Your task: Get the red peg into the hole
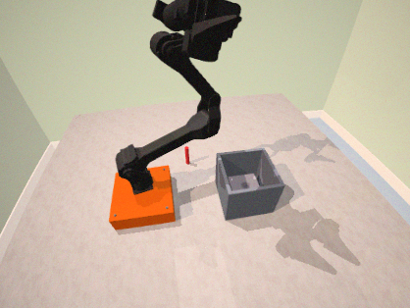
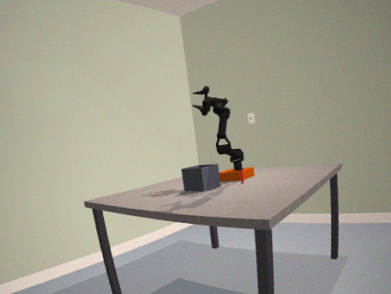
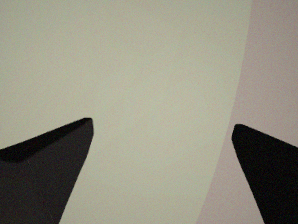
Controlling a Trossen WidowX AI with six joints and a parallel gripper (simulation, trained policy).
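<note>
Now: the red peg 520 mm below my gripper tip, 260 mm to the left of it and 30 mm behind it. The rest, counted from my gripper tip: pale plate (520 mm below, 90 mm ahead, 40 mm to the left).
</note>
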